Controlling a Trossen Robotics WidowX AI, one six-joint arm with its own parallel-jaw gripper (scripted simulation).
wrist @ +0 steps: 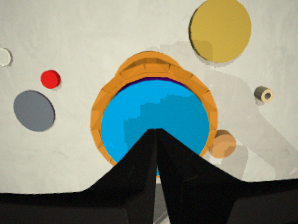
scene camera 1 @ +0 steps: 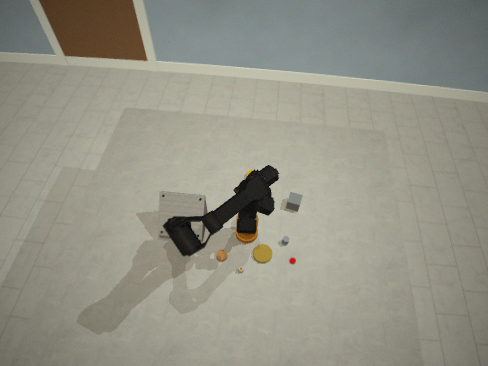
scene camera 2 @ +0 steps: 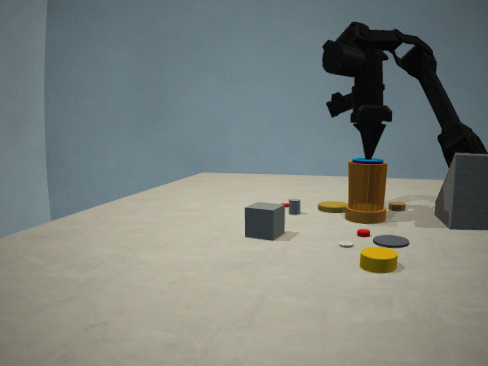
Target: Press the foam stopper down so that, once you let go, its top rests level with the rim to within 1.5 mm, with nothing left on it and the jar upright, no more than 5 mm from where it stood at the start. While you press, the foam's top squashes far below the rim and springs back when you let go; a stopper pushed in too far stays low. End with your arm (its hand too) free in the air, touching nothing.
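I can see my gripper, and it's there in the wrist view and in scene camera 1 too. As for things, there's a blue foam stopper, a dark grey disc and a grey cube.
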